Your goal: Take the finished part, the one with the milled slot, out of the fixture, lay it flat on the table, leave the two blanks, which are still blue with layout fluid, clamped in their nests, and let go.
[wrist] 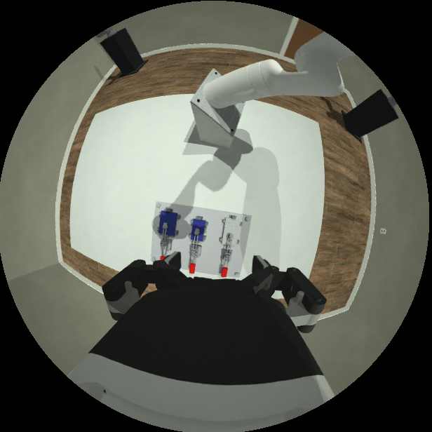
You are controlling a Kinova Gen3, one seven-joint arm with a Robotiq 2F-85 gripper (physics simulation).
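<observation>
The fixture plate (213, 237) is a grey board on the table, with three nests side by side. The finished part (231, 223) is pale, bare metal and sits in the right nest; its slot is too small to make out. A blue blank (168, 220) sits in the left nest and a narrower blue blank (198, 223) in the middle nest. A toggle clamp with a red handle reaches over each nest from the near side. My gripper (216, 261) is open and empty, high above the near edge of the plate, its fingertips either side of the middle and right clamp handles in the view.
The red handles (192, 268) (224, 272) point toward my gripper; the left one is partly hidden by a finger. The robot's base pedestal (212, 122) and arm (245, 85) stand beyond the fixture on the pale table (125, 150). Black stands (122, 52) (370, 115) are at the far corners.
</observation>
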